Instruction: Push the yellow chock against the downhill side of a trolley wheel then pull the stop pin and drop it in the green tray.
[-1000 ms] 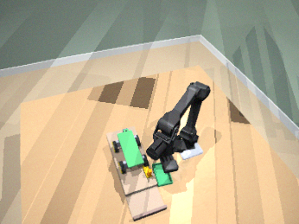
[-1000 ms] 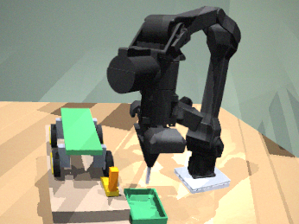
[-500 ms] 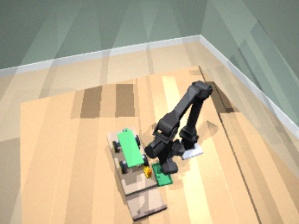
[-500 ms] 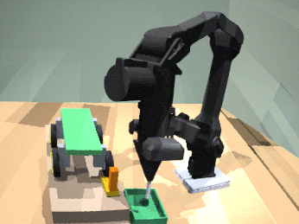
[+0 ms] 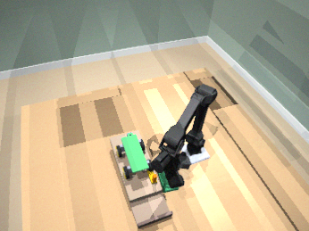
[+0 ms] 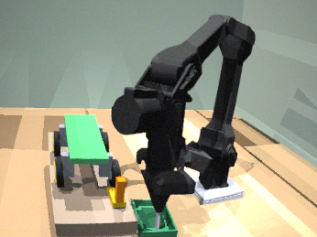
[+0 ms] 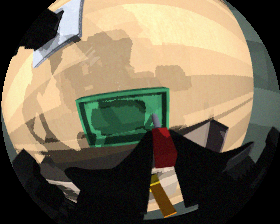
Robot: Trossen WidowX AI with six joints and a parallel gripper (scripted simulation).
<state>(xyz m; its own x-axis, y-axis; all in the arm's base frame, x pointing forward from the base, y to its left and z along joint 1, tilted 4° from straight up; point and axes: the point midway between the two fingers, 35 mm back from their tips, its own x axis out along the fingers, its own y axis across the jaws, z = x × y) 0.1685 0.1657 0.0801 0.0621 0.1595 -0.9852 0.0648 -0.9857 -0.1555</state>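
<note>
Right now my gripper tip is 80 mm short of the chock, 20 mm to the left of it and 30 mm below it. The rest, counted from my gripper tip: trolley (140 mm ahead, 110 mm to the right, 60 mm above); then red-headed stop pin (right at my gripper tip).
</note>
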